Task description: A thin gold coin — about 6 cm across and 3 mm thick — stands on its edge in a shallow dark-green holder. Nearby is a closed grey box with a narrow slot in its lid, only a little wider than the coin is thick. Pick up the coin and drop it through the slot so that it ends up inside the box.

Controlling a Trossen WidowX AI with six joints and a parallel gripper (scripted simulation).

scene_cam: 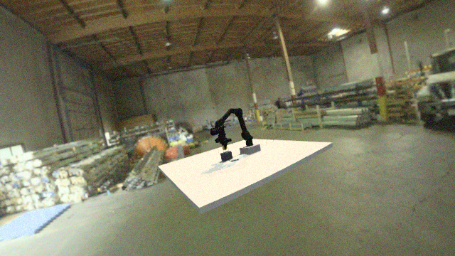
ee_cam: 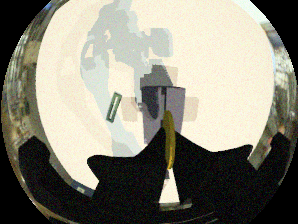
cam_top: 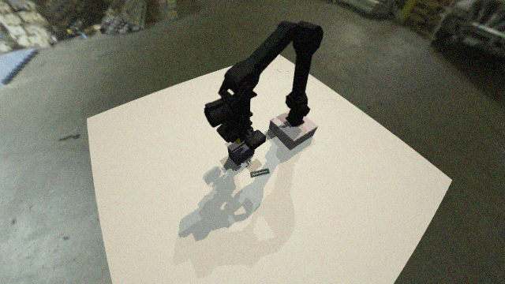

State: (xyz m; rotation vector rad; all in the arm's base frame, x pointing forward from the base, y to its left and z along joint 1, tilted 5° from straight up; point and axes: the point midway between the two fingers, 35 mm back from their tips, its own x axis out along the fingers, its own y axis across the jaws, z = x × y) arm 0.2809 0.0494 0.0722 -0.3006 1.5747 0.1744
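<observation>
Now: the gold coin 20 mm above my gripper tip.
</observation>
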